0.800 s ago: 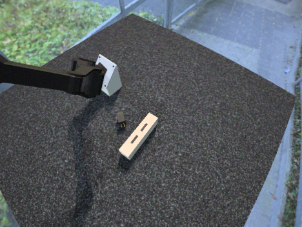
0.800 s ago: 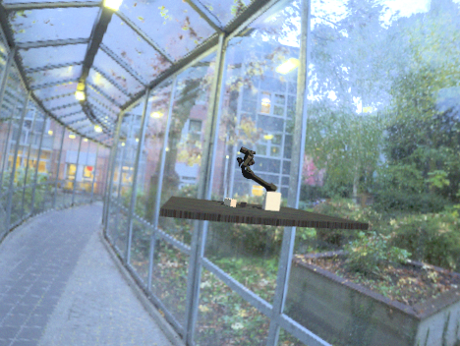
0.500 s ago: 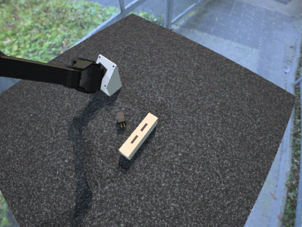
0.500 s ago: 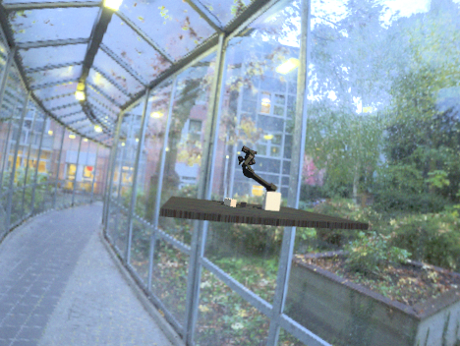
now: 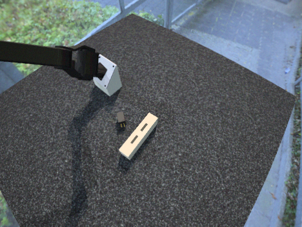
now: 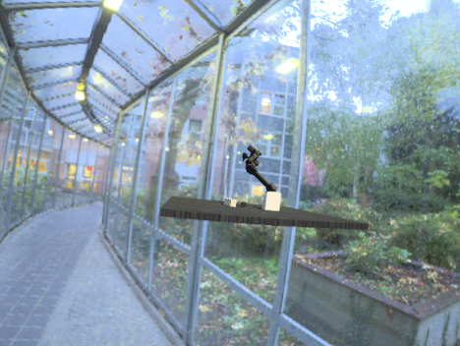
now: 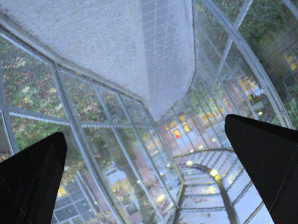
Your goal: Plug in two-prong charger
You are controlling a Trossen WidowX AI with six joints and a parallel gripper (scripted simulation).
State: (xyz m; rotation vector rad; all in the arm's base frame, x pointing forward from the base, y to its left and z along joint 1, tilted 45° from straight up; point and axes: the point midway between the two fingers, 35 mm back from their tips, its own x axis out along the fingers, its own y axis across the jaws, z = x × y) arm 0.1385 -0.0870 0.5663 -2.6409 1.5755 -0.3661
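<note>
My gripper tip is 410 mm to the right of the two-prong charger, 390 mm above it and 60 mm short of it.
</note>
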